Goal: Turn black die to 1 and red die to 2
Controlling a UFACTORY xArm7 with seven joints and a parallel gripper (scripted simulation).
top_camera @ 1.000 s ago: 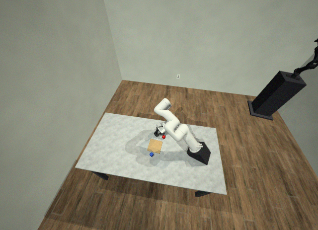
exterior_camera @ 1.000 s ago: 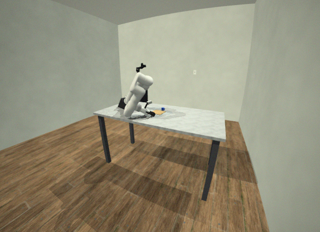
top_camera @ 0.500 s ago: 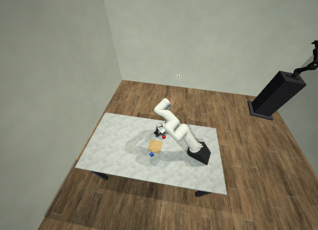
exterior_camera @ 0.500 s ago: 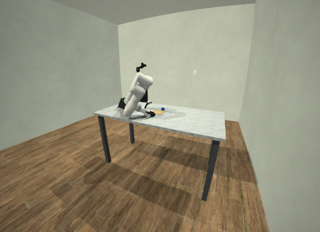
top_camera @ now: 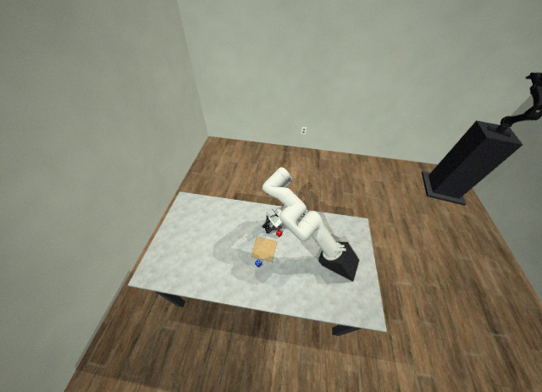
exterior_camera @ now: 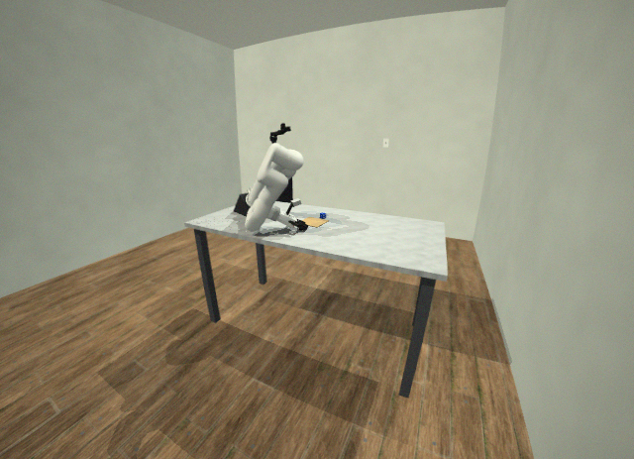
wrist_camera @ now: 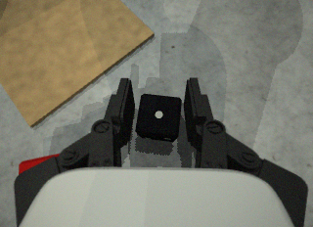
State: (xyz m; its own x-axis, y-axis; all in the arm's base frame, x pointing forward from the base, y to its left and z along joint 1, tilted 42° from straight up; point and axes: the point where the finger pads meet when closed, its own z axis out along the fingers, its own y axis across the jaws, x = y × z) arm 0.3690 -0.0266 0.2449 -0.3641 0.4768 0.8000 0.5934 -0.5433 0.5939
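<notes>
My hand is 10 mm above the black die. From my hand the other things lie so: blue die: 20 mm behind, 240 mm to the left, 10 mm below; red die: 90 mm behind, 10 mm to the left, 10 mm below; tan mat: 30 mm behind, 130 mm to the left, 20 mm below.
</notes>
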